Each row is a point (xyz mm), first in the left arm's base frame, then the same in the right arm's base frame.
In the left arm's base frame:
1: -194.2 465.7 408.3
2: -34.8 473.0 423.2
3: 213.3 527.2 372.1
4: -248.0 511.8 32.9
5: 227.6 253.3 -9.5
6: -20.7 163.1 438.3
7: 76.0 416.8 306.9
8: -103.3 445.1 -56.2
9: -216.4 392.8 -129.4
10: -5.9 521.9 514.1
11: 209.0 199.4 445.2
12: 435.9 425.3 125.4
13: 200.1 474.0 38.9
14: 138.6 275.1 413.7
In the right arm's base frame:
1: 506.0 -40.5 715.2
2: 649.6 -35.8 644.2
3: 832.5 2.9 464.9
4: 263.9 -49.4 419.8
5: 662.2 -325.3 174.7
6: 685.7 -340.2 693.9
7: 687.3 -112.0 496.8
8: 345.1 -132.9 279.3
9: 213.4 -192.2 283.6
10: 718.6 25.3 698.9
11: 883.8 -310.1 575.6
12: 900.9 -141.3 156.1
13: 652.1 -99.1 198.3
14: 803.3 -237.9 574.7

